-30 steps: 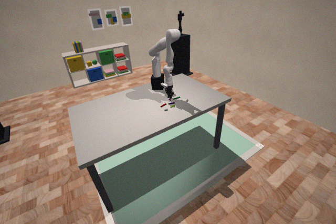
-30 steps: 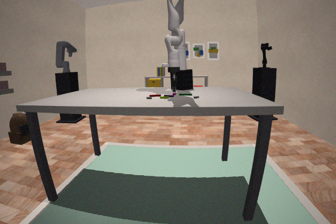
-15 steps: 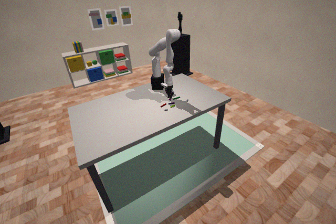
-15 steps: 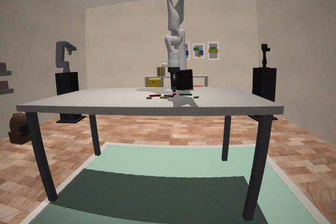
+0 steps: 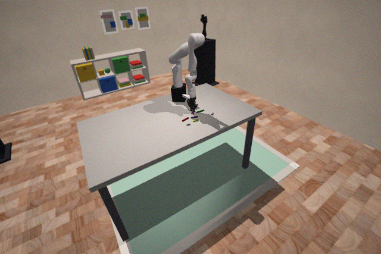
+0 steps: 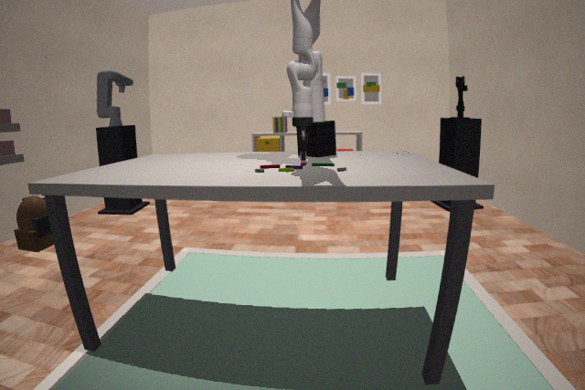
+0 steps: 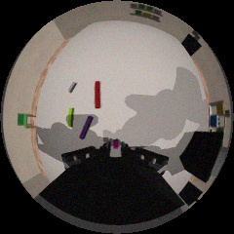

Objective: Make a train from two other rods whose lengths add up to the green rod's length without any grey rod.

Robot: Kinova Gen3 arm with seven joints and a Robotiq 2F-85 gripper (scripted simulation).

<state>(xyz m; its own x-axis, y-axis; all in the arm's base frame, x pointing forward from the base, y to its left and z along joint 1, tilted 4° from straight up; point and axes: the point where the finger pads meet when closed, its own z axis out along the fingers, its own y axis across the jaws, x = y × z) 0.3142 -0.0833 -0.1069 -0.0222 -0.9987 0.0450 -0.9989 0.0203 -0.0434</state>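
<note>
Now: hand 30 mm above the magenta rod. Also, from my hand: green rod: 30 mm ahead, 70 mm to the left, 30 mm below; then purple rod: 70 mm ahead, 40 mm to the right, 30 mm below; then red rod: 40 mm ahead, 120 mm to the right, 30 mm below.
</note>
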